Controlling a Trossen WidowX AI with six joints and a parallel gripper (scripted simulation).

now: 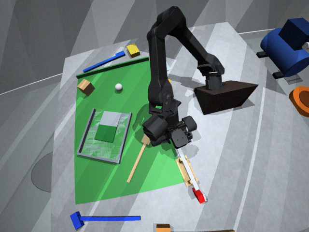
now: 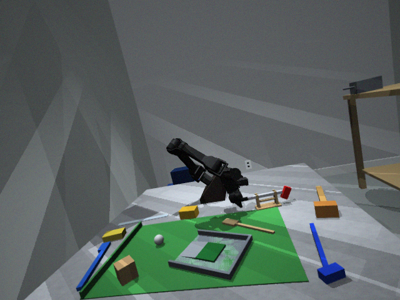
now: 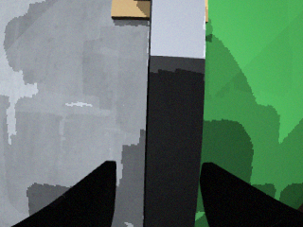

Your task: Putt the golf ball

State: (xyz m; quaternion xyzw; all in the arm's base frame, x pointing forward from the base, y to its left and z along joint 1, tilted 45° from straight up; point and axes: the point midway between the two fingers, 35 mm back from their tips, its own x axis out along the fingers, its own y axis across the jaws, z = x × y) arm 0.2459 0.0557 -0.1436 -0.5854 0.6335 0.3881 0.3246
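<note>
Right now my gripper tip is 280 mm to the left of the yellow block, 60 mm past it and 10 mm above it. The rest, counted from my gripper tip: wooden rack: 130 mm to the left, 10 mm behind; red putter: 110 mm to the left, 30 mm above, 10 mm behind; wooden paddle: 140 mm ahead, 20 mm to the right, 20 mm below.
</note>
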